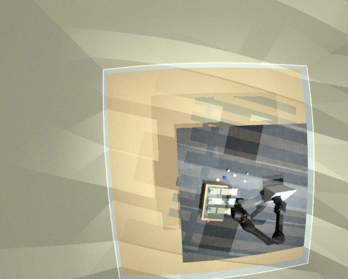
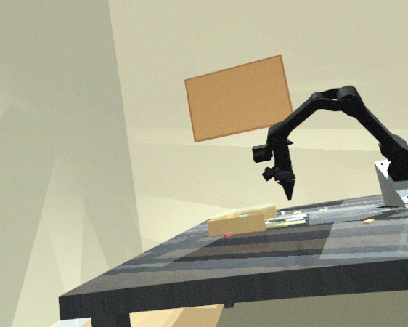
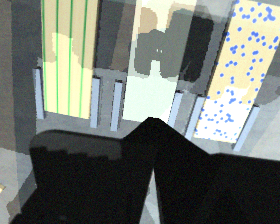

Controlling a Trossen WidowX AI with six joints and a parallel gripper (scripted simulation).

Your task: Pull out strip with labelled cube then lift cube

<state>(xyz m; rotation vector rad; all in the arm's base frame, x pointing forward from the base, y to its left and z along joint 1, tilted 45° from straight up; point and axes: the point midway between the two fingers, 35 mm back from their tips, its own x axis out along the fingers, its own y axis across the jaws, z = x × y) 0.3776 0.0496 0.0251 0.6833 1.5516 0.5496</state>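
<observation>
My gripper tip is now 9 cm short of the pale strip, 7 cm above it and 1 cm to the left of it. The rest, counted from my gripper tip: pink piece (21 cm ahead, 17 cm to the left, 7 cm below).
</observation>
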